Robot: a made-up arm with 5 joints. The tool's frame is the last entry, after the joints. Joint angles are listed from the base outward. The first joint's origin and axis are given. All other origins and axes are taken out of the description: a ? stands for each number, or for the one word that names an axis. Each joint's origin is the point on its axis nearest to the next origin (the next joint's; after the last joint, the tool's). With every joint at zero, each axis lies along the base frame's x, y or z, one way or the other. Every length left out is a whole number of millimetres.
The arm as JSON. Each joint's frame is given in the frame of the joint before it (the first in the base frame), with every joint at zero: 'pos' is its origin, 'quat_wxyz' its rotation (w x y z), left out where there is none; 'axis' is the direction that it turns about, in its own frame. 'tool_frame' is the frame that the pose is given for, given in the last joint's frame.
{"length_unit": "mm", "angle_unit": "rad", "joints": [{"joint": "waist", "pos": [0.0, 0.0, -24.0], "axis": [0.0, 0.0, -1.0]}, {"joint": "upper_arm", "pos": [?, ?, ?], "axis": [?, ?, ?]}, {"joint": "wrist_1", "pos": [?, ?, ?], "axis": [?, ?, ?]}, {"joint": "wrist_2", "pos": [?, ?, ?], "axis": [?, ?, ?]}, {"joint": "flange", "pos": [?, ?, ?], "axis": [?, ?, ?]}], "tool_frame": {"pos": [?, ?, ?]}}
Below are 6 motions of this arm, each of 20 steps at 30 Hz.
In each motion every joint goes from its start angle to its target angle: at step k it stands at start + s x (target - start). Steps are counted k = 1, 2, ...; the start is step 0. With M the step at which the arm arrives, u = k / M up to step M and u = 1 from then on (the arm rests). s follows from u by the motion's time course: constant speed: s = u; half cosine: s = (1 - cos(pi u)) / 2; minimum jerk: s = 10 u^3 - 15 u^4 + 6 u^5.
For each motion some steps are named. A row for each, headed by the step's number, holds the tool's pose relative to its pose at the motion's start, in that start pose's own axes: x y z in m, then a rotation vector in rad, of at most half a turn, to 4 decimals.
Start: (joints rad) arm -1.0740 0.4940 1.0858 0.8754 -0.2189
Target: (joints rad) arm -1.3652 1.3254 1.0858 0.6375 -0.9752
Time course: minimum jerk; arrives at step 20
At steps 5, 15, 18, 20:
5: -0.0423 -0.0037 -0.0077 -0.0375 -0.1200 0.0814
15: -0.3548 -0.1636 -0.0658 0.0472 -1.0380 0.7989
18: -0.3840 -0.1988 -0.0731 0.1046 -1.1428 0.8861
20: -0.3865 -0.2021 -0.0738 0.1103 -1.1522 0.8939

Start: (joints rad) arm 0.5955 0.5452 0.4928 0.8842 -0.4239
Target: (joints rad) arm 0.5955 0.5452 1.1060 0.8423 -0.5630
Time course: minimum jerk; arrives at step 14
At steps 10, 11, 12, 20:
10: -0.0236 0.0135 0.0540 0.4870 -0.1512 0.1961
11: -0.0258 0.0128 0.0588 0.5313 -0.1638 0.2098
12: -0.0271 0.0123 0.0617 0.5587 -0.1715 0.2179
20: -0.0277 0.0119 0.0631 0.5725 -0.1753 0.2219

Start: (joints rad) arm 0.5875 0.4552 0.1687 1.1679 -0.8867
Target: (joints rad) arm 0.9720 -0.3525 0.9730 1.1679 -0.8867
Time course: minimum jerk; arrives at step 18
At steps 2, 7, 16, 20:
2: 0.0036 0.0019 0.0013 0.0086 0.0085 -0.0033
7: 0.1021 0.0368 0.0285 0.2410 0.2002 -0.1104
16: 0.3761 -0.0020 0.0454 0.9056 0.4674 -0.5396
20: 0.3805 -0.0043 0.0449 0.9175 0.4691 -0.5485

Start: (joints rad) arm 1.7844 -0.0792 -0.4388 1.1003 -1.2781
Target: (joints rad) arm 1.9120 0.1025 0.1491 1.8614 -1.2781
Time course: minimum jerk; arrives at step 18
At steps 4, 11, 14, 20:
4: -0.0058 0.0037 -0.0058 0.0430 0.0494 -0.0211
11: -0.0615 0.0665 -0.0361 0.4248 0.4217 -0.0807
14: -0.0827 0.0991 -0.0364 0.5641 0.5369 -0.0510
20: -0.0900 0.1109 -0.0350 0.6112 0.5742 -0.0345

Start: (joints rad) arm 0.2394 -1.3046 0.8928 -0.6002 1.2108
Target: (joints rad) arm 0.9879 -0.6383 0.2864 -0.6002 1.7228
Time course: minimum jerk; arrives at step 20
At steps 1, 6, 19, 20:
1: -0.0004 -0.0001 -0.0001 -0.0002 -0.0001 0.0005
6: -0.0520 -0.0134 -0.0140 -0.0200 -0.0174 0.0544
19: -0.1862 -0.0729 -0.1649 0.0360 -0.2409 0.0364
20: -0.1862 -0.0729 -0.1652 0.0363 -0.2412 0.0361

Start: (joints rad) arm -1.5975 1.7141 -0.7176 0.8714 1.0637
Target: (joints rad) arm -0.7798 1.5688 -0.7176 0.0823 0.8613
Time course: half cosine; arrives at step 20
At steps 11, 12, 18, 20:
11: -0.0913 0.2058 0.0155 -0.0541 -0.5315 -0.4819
12: -0.0953 0.2384 0.0172 -0.0795 -0.5965 -0.5447
18: -0.0845 0.3828 0.0247 -0.2330 -0.8498 -0.8003
20: -0.0818 0.3939 0.0254 -0.2478 -0.8675 -0.8190

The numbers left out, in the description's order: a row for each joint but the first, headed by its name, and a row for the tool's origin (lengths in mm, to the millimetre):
upper_arm: xyz -116.0 162.0 0.0, axis 0.0 -1.0 0.0
wrist_1: xyz -205.0 0.0 371.0, axis 1.0 0.0 0.0
wrist_2: xyz 0.0 75.0 -6.0, axis 0.0 1.0 0.0
flange: xyz 116.0 0.0 76.0, axis 0.0 1.0 0.0
tool: xyz 65.0 0.0 16.0

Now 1 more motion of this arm.
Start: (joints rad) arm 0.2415 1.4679 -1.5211 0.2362 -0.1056
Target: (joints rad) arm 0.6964 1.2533 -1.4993 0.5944 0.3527
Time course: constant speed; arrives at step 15
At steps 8, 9, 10, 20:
8: 0.0373 0.0562 0.0418 -0.2548 0.4781 0.0273
9: 0.0407 0.0631 0.0460 -0.2878 0.5391 0.0227
10: 0.0440 0.0700 0.0500 -0.3208 0.6004 0.0164
20: 0.0561 0.1036 0.0685 -0.4856 0.9085 -0.0435

